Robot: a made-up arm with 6 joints. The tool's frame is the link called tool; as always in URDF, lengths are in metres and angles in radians. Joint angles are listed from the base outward. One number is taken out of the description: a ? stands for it. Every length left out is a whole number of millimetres.
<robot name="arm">
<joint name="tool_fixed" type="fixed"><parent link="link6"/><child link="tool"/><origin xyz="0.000 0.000 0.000" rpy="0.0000 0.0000 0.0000"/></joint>
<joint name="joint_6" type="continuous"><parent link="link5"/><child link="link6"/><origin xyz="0.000 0.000 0.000" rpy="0.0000 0.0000 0.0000"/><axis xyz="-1 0 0"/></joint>
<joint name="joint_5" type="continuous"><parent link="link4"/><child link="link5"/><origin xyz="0.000 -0.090 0.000" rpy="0.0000 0.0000 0.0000"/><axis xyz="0 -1 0"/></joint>
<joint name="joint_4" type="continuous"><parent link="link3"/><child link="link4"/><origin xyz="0.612 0.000 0.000" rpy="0.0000 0.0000 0.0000"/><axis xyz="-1 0 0"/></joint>
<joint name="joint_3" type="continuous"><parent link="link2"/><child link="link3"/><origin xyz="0.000 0.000 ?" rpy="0.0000 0.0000 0.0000"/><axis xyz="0 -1 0"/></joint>
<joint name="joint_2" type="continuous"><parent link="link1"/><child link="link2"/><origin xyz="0.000 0.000 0.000" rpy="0.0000 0.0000 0.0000"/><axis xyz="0 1 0"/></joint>
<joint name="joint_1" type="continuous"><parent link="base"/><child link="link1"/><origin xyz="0.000 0.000 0.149" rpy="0.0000 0.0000 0.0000"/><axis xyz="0 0 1"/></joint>
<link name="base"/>
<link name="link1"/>
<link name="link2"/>
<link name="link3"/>
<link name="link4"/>
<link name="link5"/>
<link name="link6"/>
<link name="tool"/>
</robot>
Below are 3 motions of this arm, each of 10 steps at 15 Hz.
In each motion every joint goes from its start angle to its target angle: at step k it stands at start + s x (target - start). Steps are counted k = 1, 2, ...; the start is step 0. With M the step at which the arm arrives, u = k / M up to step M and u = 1 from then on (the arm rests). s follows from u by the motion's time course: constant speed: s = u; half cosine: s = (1 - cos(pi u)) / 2; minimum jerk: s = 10 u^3 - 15 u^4 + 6 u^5.
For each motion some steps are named. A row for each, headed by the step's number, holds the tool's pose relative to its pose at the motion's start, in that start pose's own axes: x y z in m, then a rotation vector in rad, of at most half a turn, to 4 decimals.
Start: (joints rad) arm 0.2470 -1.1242 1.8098 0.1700 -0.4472 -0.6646
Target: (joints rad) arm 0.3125 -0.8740 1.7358 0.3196 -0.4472 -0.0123
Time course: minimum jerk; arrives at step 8
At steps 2, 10:
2: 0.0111 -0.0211 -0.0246 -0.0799 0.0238 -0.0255
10: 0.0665 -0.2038 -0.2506 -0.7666 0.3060 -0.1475

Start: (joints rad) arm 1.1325 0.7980 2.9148 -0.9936 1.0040 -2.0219
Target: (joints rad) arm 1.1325 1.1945 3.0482 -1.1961 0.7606 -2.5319
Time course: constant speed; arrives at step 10
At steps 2, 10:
2: -0.0475 0.0389 0.0186 0.0874 -0.0881 -0.0389
10: -0.2304 0.2054 0.0498 0.4471 -0.4717 -0.0778

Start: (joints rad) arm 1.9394 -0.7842 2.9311 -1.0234 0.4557 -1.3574
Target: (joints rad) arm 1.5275 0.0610 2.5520 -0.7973 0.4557 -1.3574
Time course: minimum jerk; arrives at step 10
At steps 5, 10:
5: -0.4845 -0.1433 0.1732 -0.2189 -0.2084 -0.5695
10: -0.9785 0.0281 0.2902 -0.4910 -0.2801 -1.1742

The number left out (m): 0.555
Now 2 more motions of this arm.
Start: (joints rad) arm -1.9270 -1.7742 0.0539 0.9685 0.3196 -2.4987
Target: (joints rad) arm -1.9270 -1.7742 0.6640 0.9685 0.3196 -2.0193
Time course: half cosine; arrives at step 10
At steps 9, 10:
9: -0.0806 0.3521 -0.0159 -0.6086 -0.1443 0.5654
10: -0.0851 0.3600 -0.0170 -0.6232 -0.1515 0.5792

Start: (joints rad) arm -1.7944 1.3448 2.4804 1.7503 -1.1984 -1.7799
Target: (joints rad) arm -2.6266 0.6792 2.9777 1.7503 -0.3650 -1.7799
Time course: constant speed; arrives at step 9
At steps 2, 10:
2: 0.1319 0.0057 0.1961 0.1384 -0.2442 0.1365
10: -0.0363 -0.0689 0.7996 0.1593 -1.2592 0.9027

